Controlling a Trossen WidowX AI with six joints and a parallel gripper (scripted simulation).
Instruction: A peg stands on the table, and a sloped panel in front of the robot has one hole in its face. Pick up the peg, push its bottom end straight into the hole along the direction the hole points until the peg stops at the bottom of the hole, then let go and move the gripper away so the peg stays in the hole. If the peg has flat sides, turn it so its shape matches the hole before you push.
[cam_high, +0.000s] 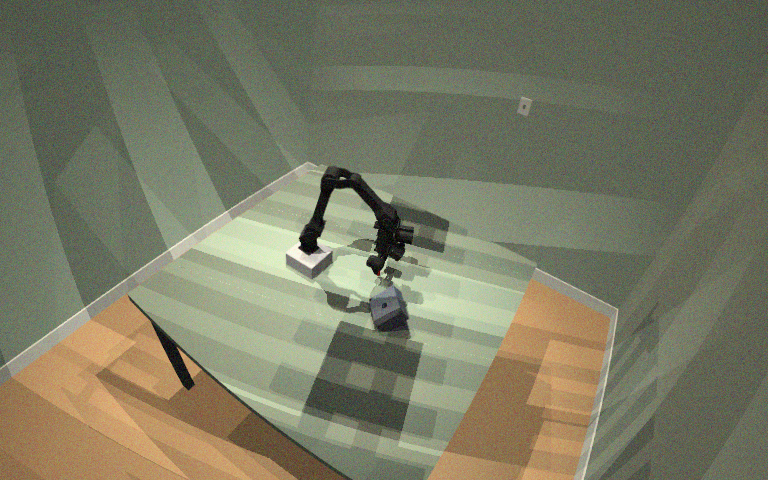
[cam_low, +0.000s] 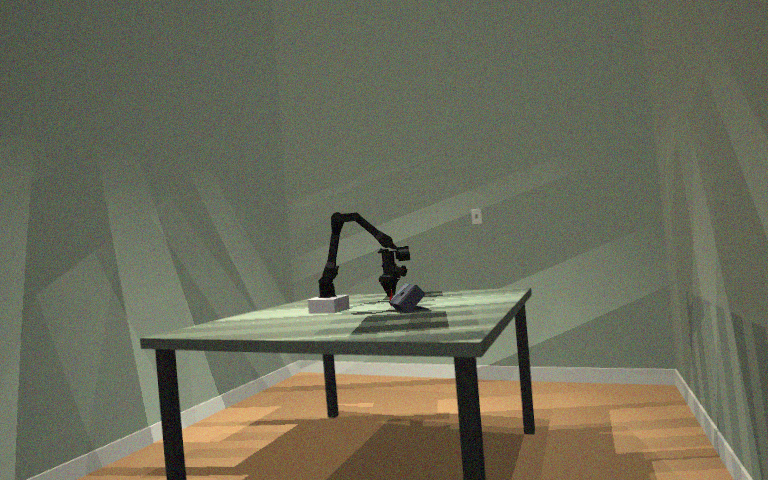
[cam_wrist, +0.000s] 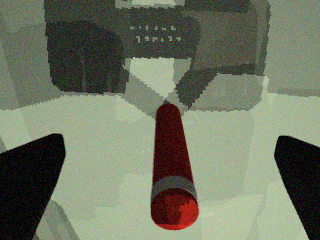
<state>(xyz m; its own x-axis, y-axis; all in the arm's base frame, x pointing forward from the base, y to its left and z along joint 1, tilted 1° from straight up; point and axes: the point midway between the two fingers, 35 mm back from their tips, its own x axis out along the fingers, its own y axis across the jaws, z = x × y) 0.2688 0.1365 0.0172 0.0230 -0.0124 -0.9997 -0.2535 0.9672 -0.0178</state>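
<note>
My gripper tip is 16 cm short of the grey sloped panel, 16 cm to the left of it and 1 cm below it. From my gripper tip the other things lie so: red peg (1 cm above).
</note>
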